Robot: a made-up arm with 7 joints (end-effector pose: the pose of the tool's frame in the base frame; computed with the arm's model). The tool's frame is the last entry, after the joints.
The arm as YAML. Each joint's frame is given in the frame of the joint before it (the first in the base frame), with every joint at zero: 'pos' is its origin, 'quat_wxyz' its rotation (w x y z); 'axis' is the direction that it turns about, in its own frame. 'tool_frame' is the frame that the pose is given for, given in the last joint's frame.
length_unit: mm
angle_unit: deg
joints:
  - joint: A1
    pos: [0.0, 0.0, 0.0]
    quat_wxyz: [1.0, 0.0, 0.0, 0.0]
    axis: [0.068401, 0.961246, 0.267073]
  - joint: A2
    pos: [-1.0, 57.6, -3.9]
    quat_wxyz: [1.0, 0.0, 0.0, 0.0]
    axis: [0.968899, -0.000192, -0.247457]
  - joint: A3
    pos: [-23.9, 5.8, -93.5]
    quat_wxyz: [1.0, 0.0, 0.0, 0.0]
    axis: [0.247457, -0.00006, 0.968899]
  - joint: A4
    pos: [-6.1, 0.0, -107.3]
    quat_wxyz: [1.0, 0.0, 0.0, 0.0]
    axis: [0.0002, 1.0, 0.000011]
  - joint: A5
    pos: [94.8, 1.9, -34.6]
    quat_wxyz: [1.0, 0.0, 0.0, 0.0]
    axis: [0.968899, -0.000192, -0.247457]
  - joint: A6
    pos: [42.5, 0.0, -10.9]
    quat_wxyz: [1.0, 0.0, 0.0, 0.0]
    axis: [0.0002, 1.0, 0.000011]
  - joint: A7
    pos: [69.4, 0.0, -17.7]
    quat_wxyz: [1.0, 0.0, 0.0, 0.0]
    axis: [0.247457, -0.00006, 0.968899]
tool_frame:
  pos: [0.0, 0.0, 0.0]
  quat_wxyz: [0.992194, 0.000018, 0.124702, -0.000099]
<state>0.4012 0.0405 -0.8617 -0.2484 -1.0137 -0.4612 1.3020</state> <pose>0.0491 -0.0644 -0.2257 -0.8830 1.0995 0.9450</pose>
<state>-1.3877 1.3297 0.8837 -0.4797 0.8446 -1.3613 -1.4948</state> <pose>0.0597 0.1376 0.1651 2.9393 0.3714 0.9784</pose>
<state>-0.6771 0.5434 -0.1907 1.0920 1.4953 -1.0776 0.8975</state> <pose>0.2459 0.1446 -0.2883 1.2001 -0.6077 -0.6690</pose>
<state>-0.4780 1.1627 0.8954 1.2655 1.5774 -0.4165 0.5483</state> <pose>0.1489 0.4320 -0.1065 1.8973 0.4584 0.6599</pose>
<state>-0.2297 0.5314 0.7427 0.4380 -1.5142 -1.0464 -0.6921</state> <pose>0.1073 0.3452 -0.1660 -0.1491 -1.2993 0.6903</pose>
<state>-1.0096 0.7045 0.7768 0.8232 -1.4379 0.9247 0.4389</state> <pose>0.3323 0.2600 -0.0652 -1.3444 0.3725 0.1635</pose>
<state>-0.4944 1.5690 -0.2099 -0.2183 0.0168 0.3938 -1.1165</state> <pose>0.2654 0.2168 0.0071 1.3841 0.8823 -0.8182</pose>
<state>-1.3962 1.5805 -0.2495 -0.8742 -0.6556 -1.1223 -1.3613</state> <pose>0.0604 0.0666 0.1172 -1.9343 1.3092 1.4944</pose>
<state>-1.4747 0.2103 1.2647 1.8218 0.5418 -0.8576 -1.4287</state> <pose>0.4023 0.0350 -0.1060 -0.1858 -0.5816 -1.3124</pose>
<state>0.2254 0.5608 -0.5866 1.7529 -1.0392 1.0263 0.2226</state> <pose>-0.2243 0.2426 -0.2514 -0.1026 -2.8212 -1.2843</pose>
